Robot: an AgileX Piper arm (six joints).
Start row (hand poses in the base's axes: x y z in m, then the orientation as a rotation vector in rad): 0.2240, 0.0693, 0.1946, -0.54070, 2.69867, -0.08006
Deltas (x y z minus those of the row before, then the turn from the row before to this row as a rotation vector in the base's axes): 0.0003, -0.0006, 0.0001, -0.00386, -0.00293, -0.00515; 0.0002, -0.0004, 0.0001, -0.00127, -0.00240, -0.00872; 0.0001, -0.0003, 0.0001, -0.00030, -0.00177, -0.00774; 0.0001, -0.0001, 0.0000, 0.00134, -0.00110, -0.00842; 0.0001, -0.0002, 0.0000, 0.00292, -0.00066, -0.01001; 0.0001, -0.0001, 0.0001, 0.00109, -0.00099, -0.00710; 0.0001, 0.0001, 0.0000, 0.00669, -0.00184, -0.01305; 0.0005, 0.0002, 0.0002, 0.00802, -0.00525, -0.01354; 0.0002, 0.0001, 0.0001, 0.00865, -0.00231, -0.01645; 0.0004, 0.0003, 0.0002, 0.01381, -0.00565, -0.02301; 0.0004, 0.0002, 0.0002, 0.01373, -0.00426, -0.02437; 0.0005, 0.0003, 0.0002, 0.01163, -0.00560, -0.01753; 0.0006, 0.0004, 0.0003, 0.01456, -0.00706, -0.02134; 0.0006, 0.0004, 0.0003, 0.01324, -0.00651, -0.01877; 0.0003, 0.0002, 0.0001, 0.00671, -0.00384, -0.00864; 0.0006, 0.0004, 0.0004, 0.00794, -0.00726, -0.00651; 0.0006, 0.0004, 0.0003, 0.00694, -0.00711, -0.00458; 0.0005, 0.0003, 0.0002, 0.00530, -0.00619, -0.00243; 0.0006, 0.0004, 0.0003, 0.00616, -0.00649, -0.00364
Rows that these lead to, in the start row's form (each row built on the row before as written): 0.2243, 0.0687, 0.1947, -0.53440, 2.69770, -0.08741; 0.2245, 0.0683, 0.1948, -0.52262, 2.69799, -0.09209; 0.2246, 0.0680, 0.1949, -0.51198, 2.69848, -0.09503; 0.2247, 0.0679, 0.1949, -0.50006, 2.69963, -0.09578; 0.2248, 0.0677, 0.1949, -0.48560, 2.70147, -0.09473; 0.2249, 0.0676, 0.1950, -0.47554, 2.70230, -0.09543; 0.2250, 0.0677, 0.1950, -0.45566, 2.70335, -0.09036; 0.2255, 0.0679, 0.1952, -0.43419, 2.70095, -0.08433; 0.2257, 0.0680, 0.1953, -0.40909, 2.70190, -0.07770; 0.2261, 0.0683, 0.1955, -0.37316, 2.70036, -0.06657; 0.2265, 0.0685, 0.1957, -0.33566, 2.70002, -0.05573; 0.2270, 0.0688, 0.1959, -0.30791, 2.69686, -0.04597; 0.2276, 0.0692, 0.1962, -0.27407, 2.69238, -0.03363; 0.2282, 0.0696, 0.1965, -0.24424, 2.68778, -0.02227; 0.2285, 0.0698, 0.1966, -0.23029, 2.68468, -0.01633; 0.2291, 0.0702, 0.1970, -0.21861, 2.67780, -0.00848; 0.2297, 0.0706, 0.1973, -0.20988, 2.67086, -0.00139; 0.2302, 0.0709, 0.1975, -0.20461, 2.66466, 0.00426; 0.2308, 0.0713, 0.1978, -0.19746, 2.65822, 0.01062
